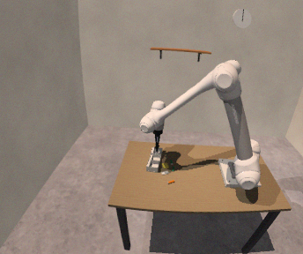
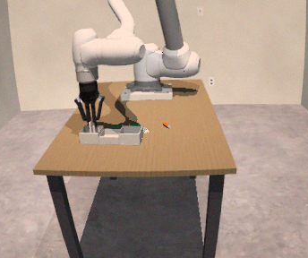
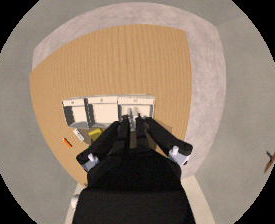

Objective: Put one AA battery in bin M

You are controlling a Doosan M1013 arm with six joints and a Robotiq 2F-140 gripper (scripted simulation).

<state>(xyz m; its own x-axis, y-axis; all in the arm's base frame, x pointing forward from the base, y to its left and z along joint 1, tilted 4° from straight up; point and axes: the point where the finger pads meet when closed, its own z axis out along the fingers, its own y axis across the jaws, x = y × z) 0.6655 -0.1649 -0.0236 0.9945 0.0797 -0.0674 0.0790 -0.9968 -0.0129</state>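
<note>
My gripper is now 80 mm to the right of the grey bin row, 30 mm above it and 10 mm short of it. Round my hand: small white piece (210 mm to the left, 80 mm behind, 40 mm below); green AA battery (160 mm to the left, 140 mm behind, 40 mm below); yellow block (130 mm to the left, 80 mm behind, 40 mm below).
</note>
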